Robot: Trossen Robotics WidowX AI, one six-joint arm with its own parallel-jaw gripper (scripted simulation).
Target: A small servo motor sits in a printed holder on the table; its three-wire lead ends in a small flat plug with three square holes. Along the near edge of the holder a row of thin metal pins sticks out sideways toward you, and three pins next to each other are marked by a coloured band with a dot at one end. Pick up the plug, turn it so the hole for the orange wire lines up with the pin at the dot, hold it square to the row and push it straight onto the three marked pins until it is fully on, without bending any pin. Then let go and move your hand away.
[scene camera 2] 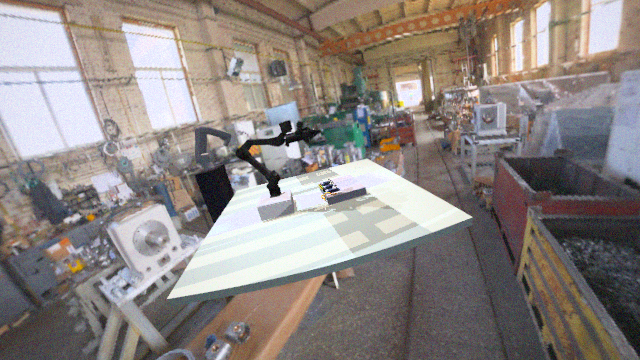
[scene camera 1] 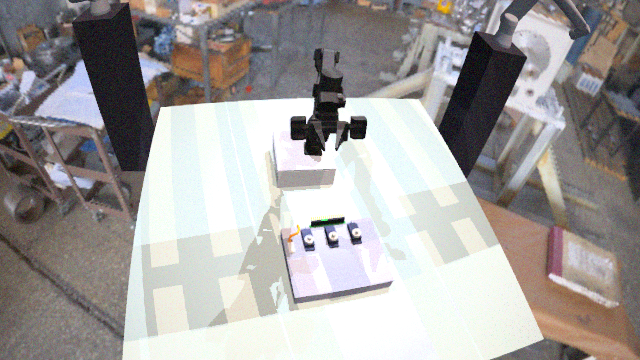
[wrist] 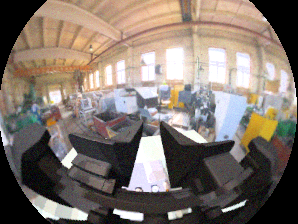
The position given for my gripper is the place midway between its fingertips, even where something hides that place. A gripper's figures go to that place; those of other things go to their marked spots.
Labels:
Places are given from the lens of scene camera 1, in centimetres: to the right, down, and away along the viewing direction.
my gripper [scene camera 1: 330, 149]: 2, -7, 82
printed holder [scene camera 1: 325, 273]: 2, 27, 102

